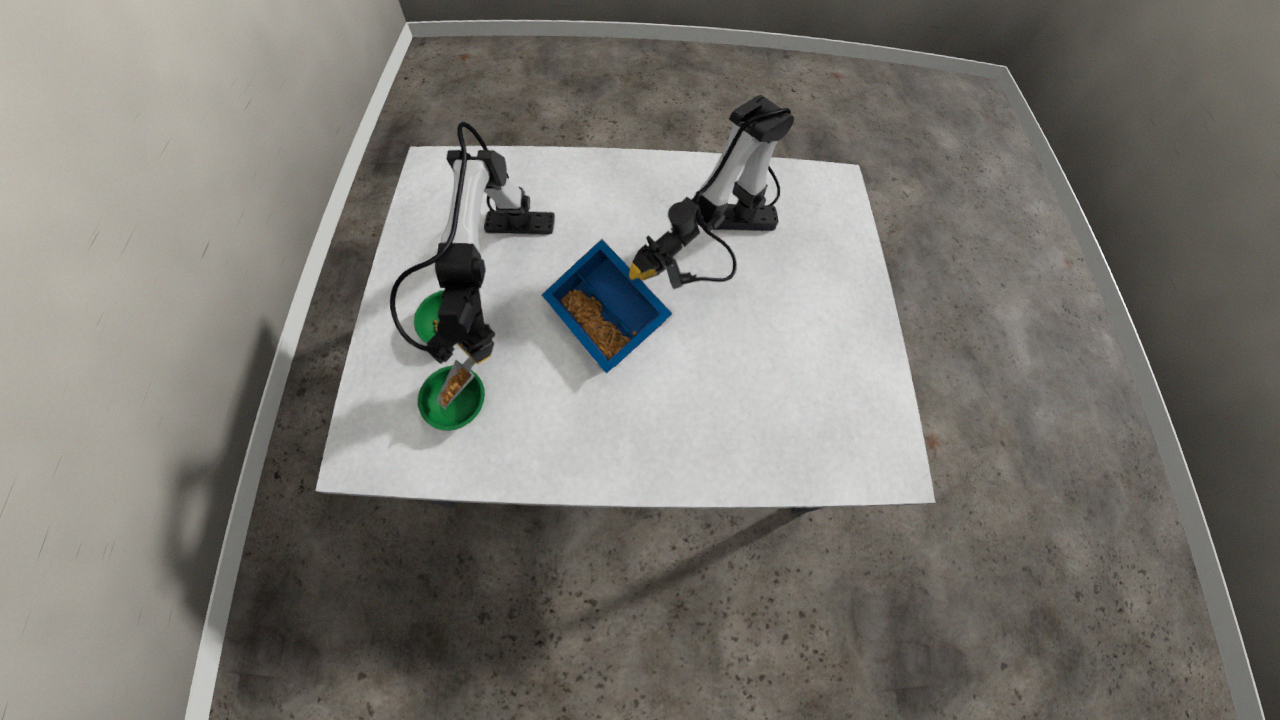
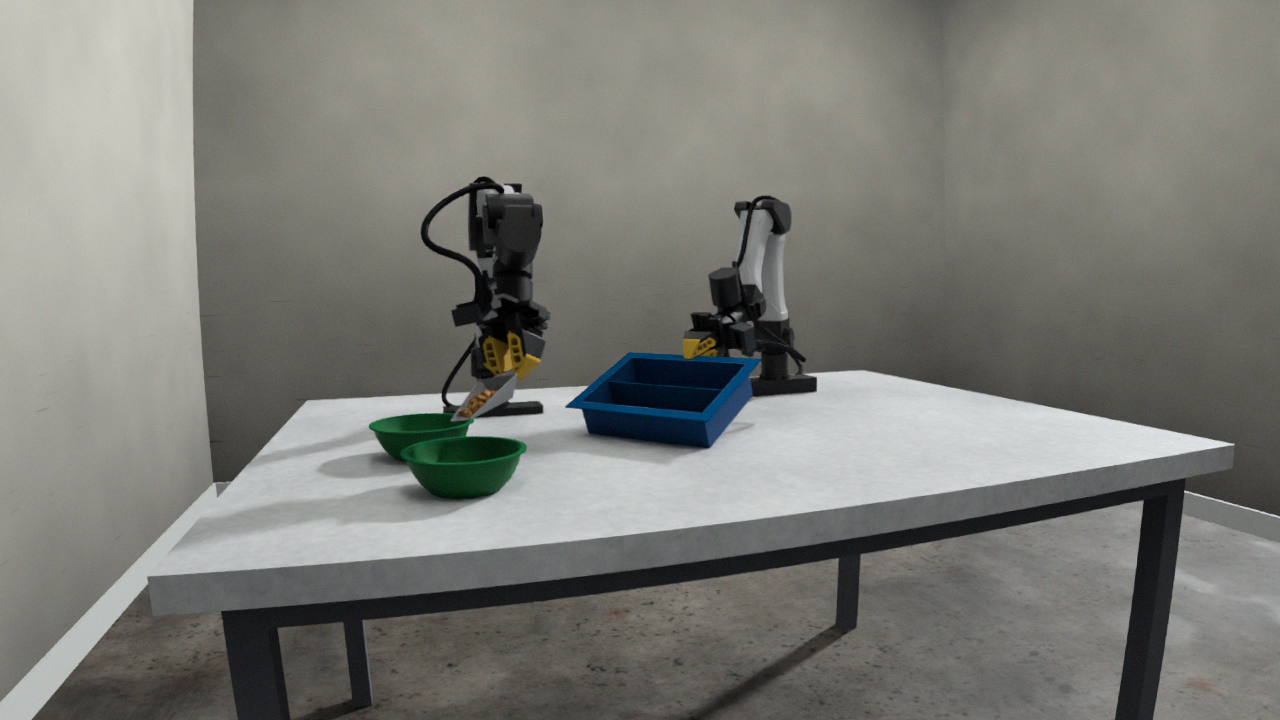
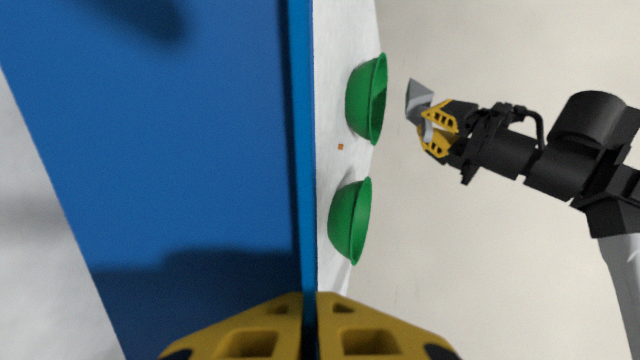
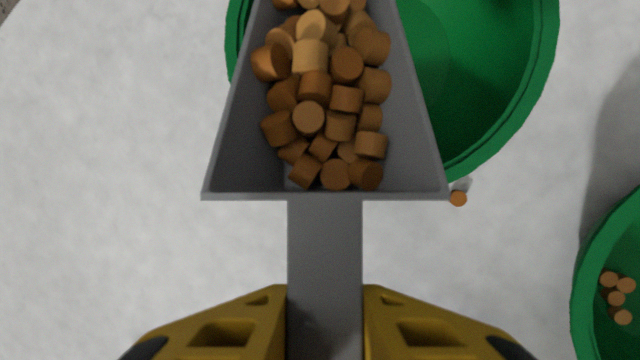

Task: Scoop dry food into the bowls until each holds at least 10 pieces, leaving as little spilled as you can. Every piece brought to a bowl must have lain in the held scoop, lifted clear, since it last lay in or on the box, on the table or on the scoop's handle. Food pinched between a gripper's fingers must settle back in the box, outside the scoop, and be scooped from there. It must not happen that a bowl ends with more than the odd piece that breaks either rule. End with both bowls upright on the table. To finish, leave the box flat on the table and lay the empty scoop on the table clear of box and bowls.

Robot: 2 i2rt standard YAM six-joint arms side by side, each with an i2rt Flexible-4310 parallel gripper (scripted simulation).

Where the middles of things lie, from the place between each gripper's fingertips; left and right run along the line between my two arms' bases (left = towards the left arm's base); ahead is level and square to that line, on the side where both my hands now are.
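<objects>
From my right hand: blue box (image 2: 672, 387) 16 cm behind, 29 cm to the left, 7 cm below; grey scoop (image 2: 495, 383) 3 cm ahead, 3 cm to the right, 2 cm below.
From my left hand (image 2: 687, 360): grey scoop 24 cm ahead, 39 cm to the right. As for the blue box, left hand 5 cm short of it, 7 cm to the left of it, 5 cm above it.
</objects>
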